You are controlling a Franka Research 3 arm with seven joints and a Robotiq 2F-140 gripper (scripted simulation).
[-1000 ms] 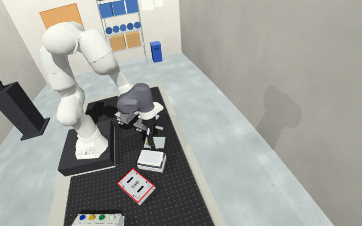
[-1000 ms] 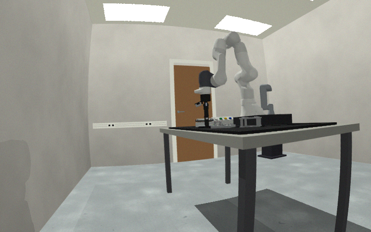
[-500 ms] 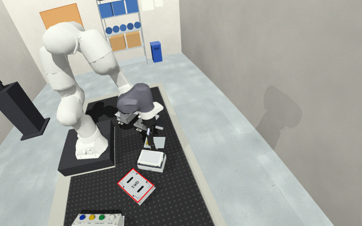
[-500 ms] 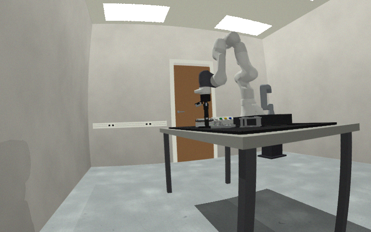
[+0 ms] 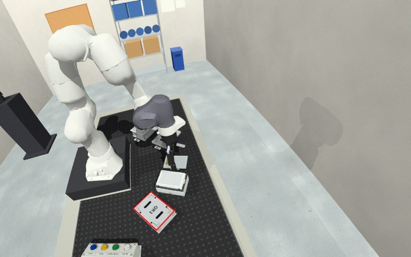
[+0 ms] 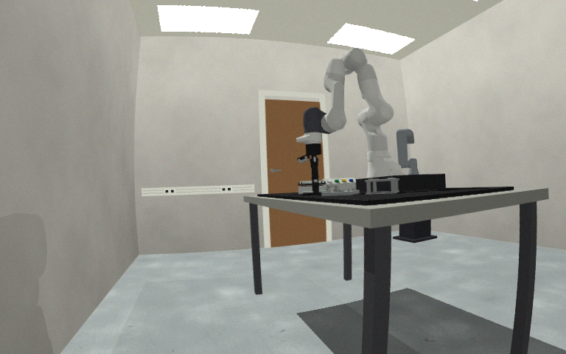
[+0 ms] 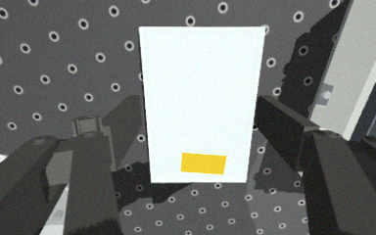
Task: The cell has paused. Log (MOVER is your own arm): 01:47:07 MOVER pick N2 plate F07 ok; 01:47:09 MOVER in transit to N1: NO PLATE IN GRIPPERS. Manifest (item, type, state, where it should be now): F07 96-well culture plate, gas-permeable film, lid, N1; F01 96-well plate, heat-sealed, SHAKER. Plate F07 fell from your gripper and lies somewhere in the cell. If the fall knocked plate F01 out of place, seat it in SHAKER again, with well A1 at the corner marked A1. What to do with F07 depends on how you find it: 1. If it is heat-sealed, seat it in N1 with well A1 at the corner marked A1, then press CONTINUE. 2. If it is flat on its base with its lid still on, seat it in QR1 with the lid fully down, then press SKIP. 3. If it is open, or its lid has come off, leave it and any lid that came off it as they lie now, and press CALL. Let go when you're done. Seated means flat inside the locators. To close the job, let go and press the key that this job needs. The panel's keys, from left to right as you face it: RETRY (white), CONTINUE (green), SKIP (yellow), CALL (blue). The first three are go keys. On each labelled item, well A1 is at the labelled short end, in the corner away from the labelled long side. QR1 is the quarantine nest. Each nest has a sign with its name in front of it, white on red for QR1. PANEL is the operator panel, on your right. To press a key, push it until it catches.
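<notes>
Now: the pale flat rectangular piece 10 mm below my hand. Also, from my hand: white 96-well plate (50 mm behind, 140 mm to the right, 30 mm above); then white retry key (290 mm behind, 410 mm to the right, 40 mm above); then green continue key (340 mm behind, 400 mm to the right, 40 mm above).
</notes>
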